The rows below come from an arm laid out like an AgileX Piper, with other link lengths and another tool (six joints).
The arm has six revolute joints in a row. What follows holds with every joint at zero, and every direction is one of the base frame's. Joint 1 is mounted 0.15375 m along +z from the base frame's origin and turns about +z. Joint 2 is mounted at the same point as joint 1 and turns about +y. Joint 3 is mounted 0.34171 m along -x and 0.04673 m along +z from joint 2 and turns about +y. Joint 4 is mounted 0.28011 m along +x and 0.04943 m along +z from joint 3 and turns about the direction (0.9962, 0, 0.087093). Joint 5 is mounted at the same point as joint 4 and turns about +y. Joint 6 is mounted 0.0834 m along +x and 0.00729 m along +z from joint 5 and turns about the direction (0.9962, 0, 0.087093). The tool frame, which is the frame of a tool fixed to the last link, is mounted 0.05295 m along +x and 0.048 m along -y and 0.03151 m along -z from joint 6; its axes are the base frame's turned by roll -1.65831, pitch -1.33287 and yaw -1.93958 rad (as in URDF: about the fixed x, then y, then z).
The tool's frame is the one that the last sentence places.
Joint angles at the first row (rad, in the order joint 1, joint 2, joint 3, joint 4, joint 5, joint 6):
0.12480, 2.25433, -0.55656, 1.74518, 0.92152, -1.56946
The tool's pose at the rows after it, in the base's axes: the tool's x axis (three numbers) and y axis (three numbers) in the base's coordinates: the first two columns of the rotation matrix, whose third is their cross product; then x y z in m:
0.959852 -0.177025 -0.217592 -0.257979 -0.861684 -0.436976 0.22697 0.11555 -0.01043
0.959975 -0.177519 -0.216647 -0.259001 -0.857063 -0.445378 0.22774 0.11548 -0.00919
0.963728 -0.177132 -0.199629 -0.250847 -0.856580 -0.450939 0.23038 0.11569 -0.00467
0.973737 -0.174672 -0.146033 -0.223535 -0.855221 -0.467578 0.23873 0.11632 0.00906
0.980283 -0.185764 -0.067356 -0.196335 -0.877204 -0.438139 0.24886 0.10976 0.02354
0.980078 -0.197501 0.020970 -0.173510 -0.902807 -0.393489 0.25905 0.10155 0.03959
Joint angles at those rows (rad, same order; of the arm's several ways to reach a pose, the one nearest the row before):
0.12478, 2.25433, -0.55657, 1.74516, 0.95430, -1.56945
0.12019, 2.25211, -0.55657, 1.74280, 0.96294, -1.56948
0.12023, 2.23307, -0.55561, 1.74271, 0.96192, -1.56948
0.12020, 2.17649, -0.55563, 1.74079, 0.95906, -1.56944
0.11760, 2.10093, -0.55470, 1.73954, 0.89889, -1.56944
0.11758, 2.01930, -0.55471, 1.73845, 0.82239, -1.56947

